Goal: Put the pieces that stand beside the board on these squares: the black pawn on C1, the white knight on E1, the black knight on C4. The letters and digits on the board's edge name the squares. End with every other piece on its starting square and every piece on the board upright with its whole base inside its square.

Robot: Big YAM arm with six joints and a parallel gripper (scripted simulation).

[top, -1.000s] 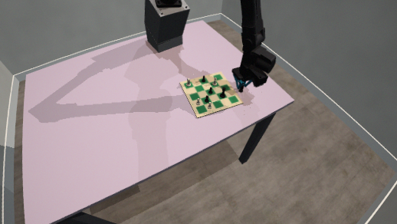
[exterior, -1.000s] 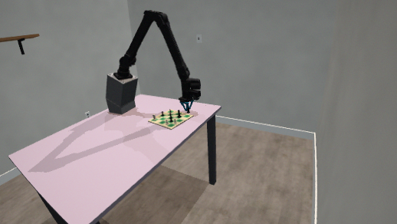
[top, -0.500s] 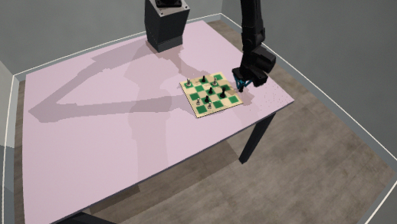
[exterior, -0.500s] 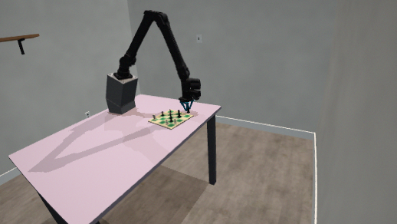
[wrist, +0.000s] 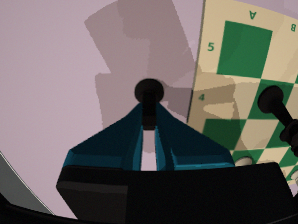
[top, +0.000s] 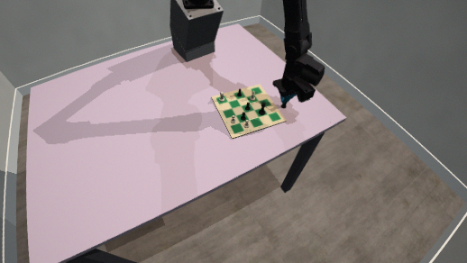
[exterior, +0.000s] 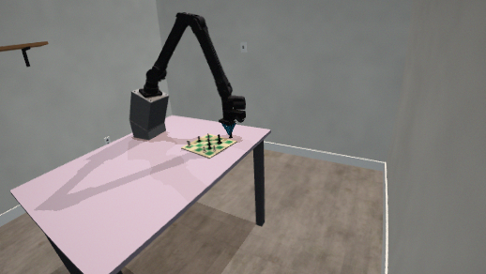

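The black knight is 1 cm below my hand. Round my hand: white knight (23 cm to the right, 9 cm behind); then chessboard (14 cm to the right, 2 cm below, 2 cm behind).
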